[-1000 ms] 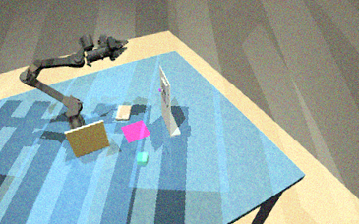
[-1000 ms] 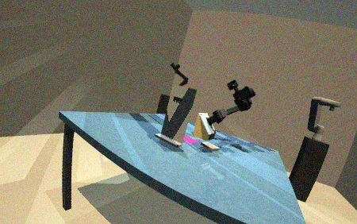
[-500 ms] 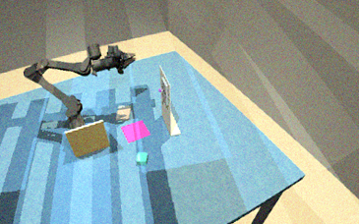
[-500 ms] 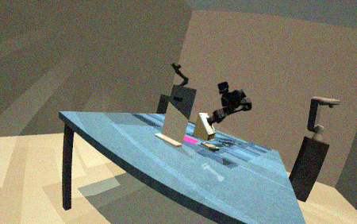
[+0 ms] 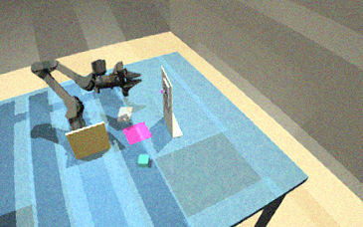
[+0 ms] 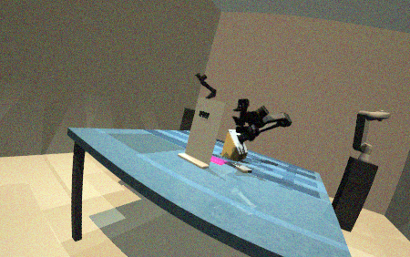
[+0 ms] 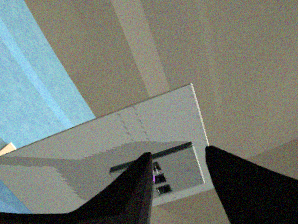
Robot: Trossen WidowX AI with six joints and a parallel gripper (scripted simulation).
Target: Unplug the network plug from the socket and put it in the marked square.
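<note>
My gripper tip is 9 cm to the left of the purple network plug, 8 cm short of it and 4 cm above it. The rest, counted from my gripper tip: magenta marked square (28 cm below, 7 cm behind, 6 cm to the right); upright panel (14 cm below, 10 cm to the right, 9 cm ahead); flat pale block (27 cm below, 10 cm to the left, 9 cm behind).
</note>
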